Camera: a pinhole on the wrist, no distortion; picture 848 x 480 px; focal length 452.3 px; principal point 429.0 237.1 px. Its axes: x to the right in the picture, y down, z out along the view. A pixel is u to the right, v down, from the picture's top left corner.
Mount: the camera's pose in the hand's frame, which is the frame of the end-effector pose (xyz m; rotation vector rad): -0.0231 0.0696 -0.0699 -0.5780 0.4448 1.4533
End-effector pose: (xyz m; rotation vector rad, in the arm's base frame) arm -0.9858 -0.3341 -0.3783 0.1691 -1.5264 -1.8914
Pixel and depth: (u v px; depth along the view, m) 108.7 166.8 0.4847
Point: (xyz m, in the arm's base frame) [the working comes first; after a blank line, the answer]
In the camera's frame: -0.3432 -0.0753 0.4847

-1.2065 0.0909 -0.1368
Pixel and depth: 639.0 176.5 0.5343
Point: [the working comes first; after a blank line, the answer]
In the camera's frame: 0.2481 -0.0716 0.5343

-0.8631 -0.2274 0.2277
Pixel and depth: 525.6 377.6 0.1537
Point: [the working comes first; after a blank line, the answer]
In the camera's frame: 0.0328 0.0477 0.1537

-0.8593 -0.2809 -0.2224
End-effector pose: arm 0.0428 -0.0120 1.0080 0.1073 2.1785 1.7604
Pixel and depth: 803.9 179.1 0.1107
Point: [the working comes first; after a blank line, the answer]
In the camera's frame: 0.0918 -0.0142 0.1107

0.0080 -0.0007 1.2179
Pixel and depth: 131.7 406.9 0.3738
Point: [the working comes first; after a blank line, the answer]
In the camera's frame: -0.2457 0.1403 0.3738

0.3293 0.2955 1.0915
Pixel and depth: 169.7 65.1 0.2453
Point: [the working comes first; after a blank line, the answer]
In the camera's frame: -0.1406 -0.0933 0.2453

0.0523 0.2281 1.0628
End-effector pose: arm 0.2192 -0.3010 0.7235 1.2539 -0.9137 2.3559
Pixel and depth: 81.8 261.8 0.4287
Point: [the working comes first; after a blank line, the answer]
In the camera's frame: -0.3291 0.0234 0.4287

0.5246 -0.6644 0.8049
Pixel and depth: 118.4 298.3 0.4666
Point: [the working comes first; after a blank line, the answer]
In the camera's frame: -0.3204 0.0631 0.4666

0.5438 -0.7007 0.7674
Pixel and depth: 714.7 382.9 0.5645
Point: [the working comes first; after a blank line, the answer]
In the camera's frame: 0.3566 0.1820 0.5645

0.0440 -0.9132 0.3350
